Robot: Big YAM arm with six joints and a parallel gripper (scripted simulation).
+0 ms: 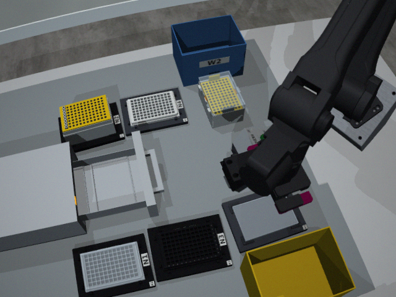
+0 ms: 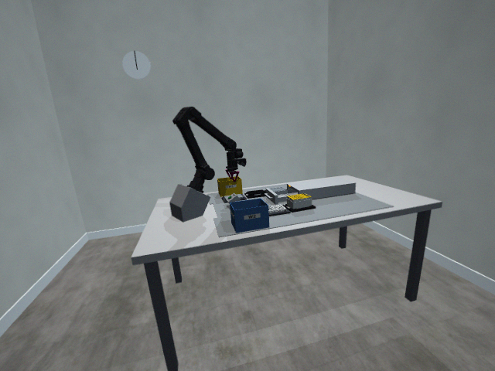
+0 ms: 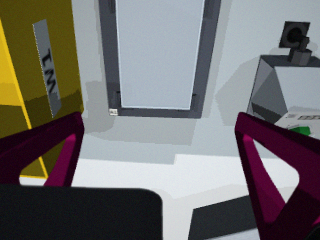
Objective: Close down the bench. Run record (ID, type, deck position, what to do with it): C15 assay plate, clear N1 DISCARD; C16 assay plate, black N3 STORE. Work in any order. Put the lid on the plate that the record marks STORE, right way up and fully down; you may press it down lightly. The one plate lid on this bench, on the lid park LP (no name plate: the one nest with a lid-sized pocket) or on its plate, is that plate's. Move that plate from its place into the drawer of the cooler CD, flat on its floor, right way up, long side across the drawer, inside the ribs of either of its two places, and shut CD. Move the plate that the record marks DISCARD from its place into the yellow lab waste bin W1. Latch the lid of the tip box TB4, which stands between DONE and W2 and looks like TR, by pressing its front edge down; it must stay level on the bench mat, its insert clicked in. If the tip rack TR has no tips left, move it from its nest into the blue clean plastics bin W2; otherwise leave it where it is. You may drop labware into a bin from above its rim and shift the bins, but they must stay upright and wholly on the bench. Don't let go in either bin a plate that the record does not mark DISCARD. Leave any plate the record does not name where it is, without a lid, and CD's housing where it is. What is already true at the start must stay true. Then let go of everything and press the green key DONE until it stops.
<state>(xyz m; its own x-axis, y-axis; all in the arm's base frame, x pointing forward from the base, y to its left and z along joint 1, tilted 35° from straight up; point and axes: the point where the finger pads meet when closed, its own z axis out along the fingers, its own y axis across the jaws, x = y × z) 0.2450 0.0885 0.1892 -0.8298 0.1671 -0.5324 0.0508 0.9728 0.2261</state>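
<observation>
My hand is 13 cm above the plate lid. The rest, counted from my hand: green DONE key (15 cm to the right, 8 cm below, 8 cm behind); then lid park (14 cm below); then yellow bin W1 (16 cm to the left, 11 cm below, 2 cm ahead).
</observation>
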